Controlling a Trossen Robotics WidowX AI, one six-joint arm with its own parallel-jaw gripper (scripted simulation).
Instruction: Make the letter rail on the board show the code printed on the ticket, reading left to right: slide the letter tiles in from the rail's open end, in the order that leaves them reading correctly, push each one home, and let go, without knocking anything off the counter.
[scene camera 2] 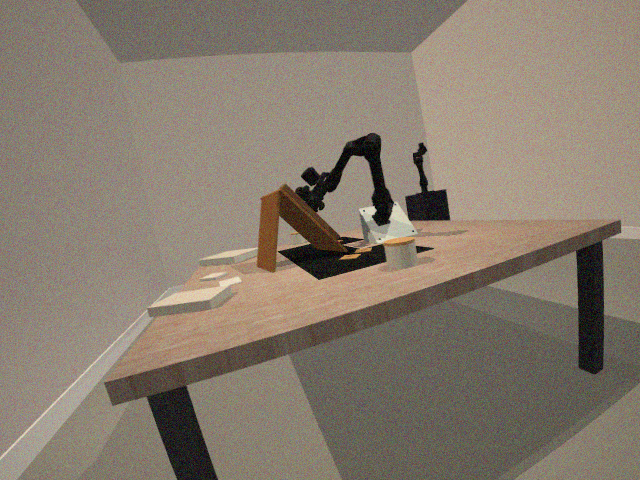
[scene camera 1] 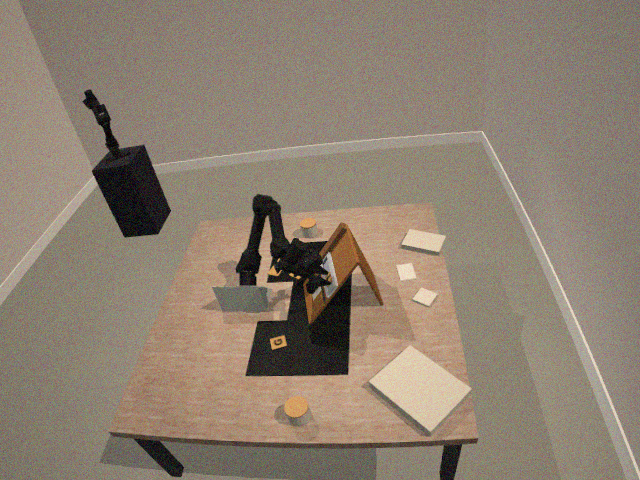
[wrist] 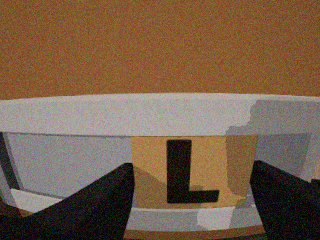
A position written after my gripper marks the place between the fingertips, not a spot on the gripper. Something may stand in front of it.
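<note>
From scene camera 1 you'd get my gripper (scene camera 1: 329, 278), plus an orange sloped board (scene camera 1: 341, 254) and a black mat (scene camera 1: 322, 348). Scene camera 2 has the board (scene camera 2: 284, 202) as well, and the mat (scene camera 2: 321, 264). And in the wrist view there's my gripper (wrist: 194, 172) again.
</note>
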